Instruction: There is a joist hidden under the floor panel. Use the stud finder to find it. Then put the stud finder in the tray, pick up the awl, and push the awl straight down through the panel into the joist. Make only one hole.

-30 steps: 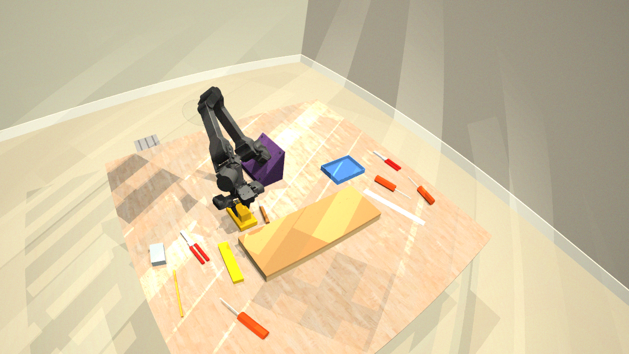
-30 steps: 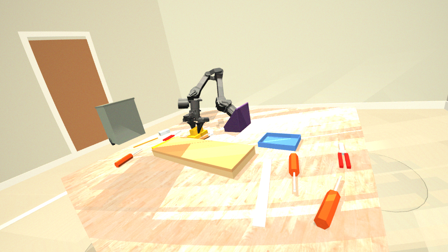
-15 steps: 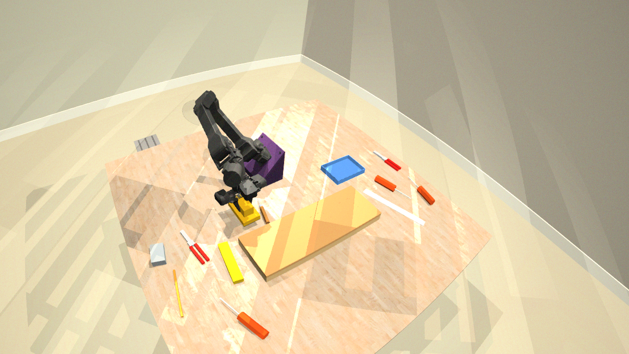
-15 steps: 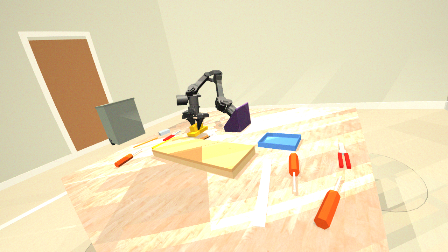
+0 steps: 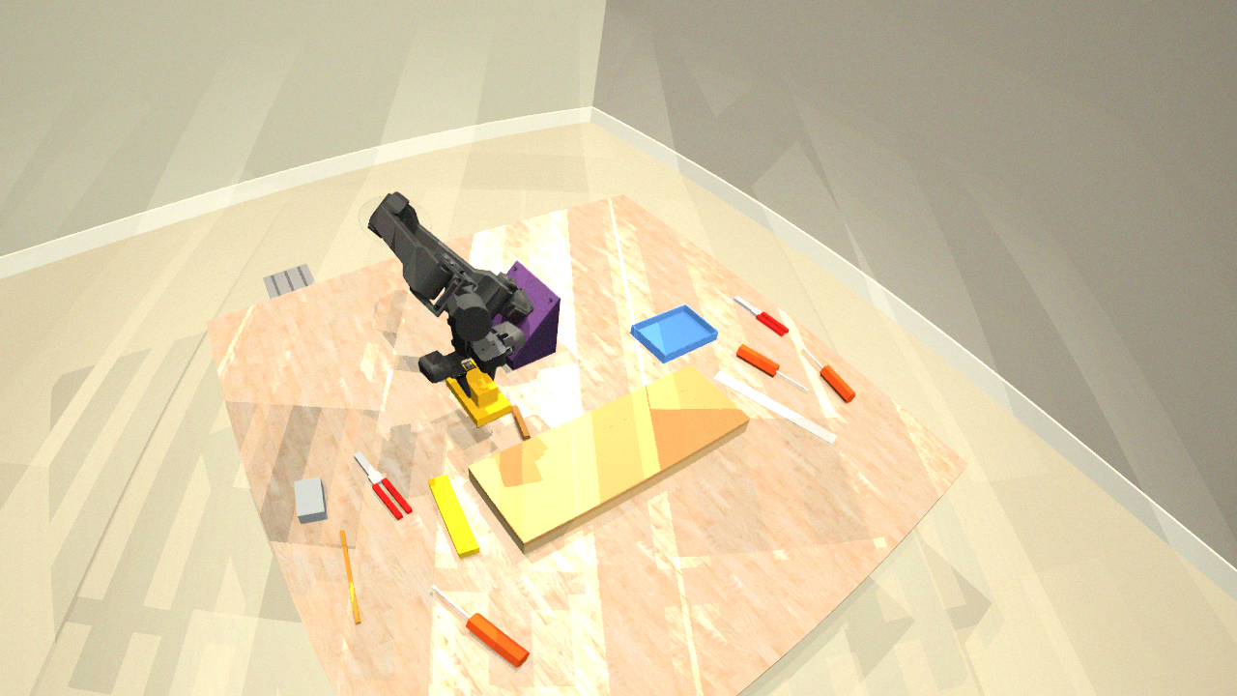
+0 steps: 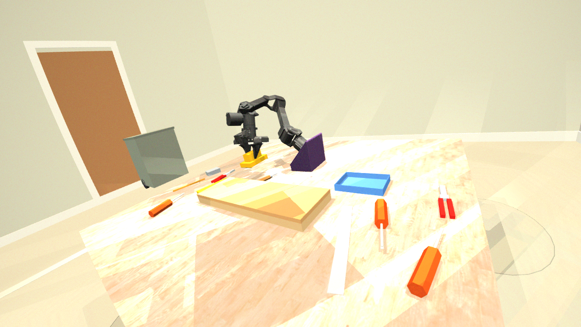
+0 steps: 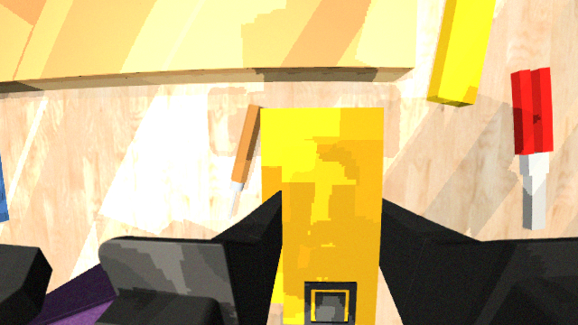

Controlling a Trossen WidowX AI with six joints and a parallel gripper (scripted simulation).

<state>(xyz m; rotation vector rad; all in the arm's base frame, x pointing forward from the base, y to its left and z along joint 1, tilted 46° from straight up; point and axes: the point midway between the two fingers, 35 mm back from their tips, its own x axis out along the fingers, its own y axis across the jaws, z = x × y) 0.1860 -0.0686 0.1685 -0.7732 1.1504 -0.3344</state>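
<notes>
The awl lies 9 cm below my gripper tip, 8 cm to the left of it and 1 cm behind it. From my gripper tip the other things lie so: yellow level 17 cm ahead, 13 cm to the right, 9 cm below; then grey block 36 cm to the right, 9 cm below, 5 cm ahead; then yellow stud finder 2 cm behind, 2 cm above.
</notes>
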